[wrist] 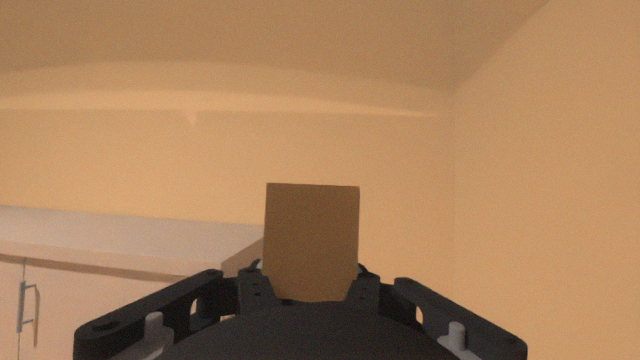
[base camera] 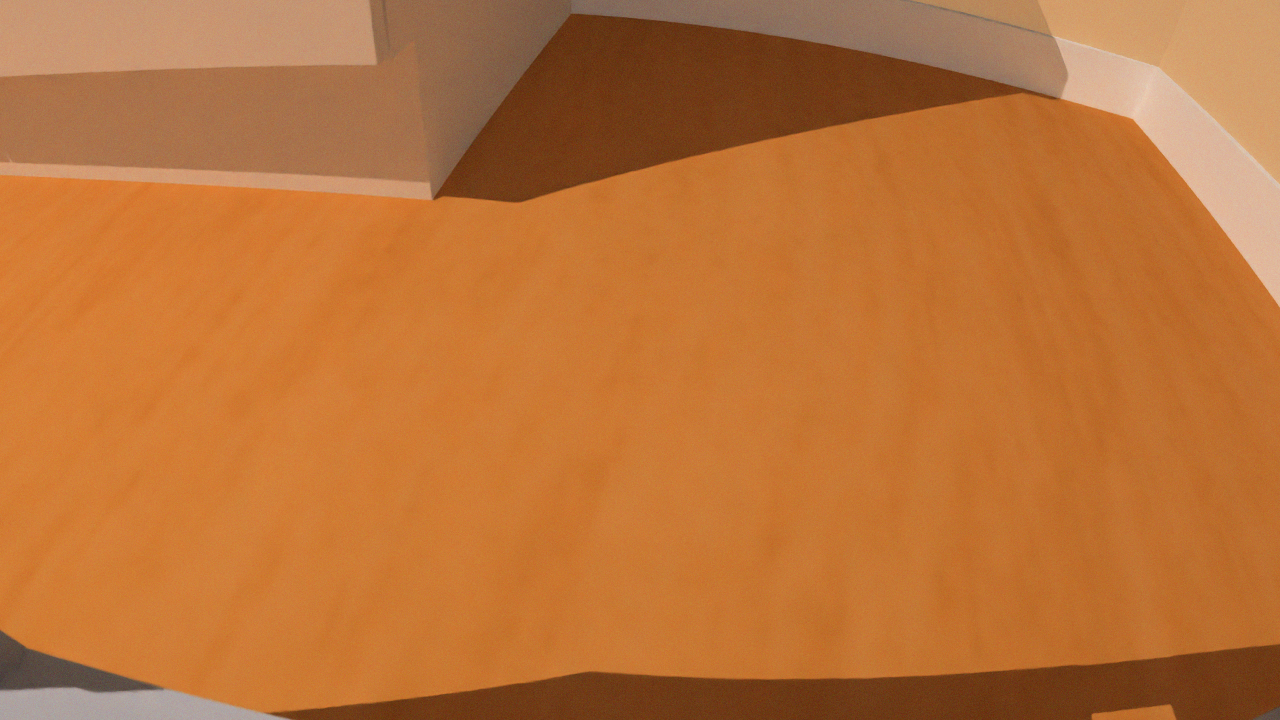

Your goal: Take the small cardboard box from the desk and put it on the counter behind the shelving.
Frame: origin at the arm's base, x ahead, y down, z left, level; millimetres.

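Where they show: gripper, fingertip midpoint: (wrist: pixel 309 268).
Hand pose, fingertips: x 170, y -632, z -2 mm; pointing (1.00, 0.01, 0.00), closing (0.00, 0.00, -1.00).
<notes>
After its pixels a point has its place.
The small cardboard box (wrist: pixel 312 235) @(x 122, y -666, z -2 mm) is held upright between the two black fingers in the wrist view, its plain brown face toward the camera. My gripper (wrist: pixel 309 268) @(x 170, y -632, z -2 mm) is shut on it. The counter (wrist: pixel 125 227) @(x 876, y -513, z 731 mm) shows at the left of the wrist view, beyond the gripper, with a pale top and cabinet doors below. The box hides part of the counter's right end. In the base camera view the lower part of a pale cabinet (base camera: pixel 214 125) @(x 631, y 328, z 416 mm) stands at the upper left. The desk and the shelving do not show in either view.
A metal door handle (wrist: pixel 21 306) @(x 578, y -345, z 753 mm) is on the cabinet front at the lower left. A tan wall (wrist: pixel 545 200) @(x 577, y -702, z -697 mm) stands on the right and meets the back wall in a corner. In the base camera view, orange wooden floor (base camera: pixel 671 402) @(x 401, y 397, z -15 mm) runs up to a white baseboard (base camera: pixel 1199 179) @(x 824, y 378, z -708 mm).
</notes>
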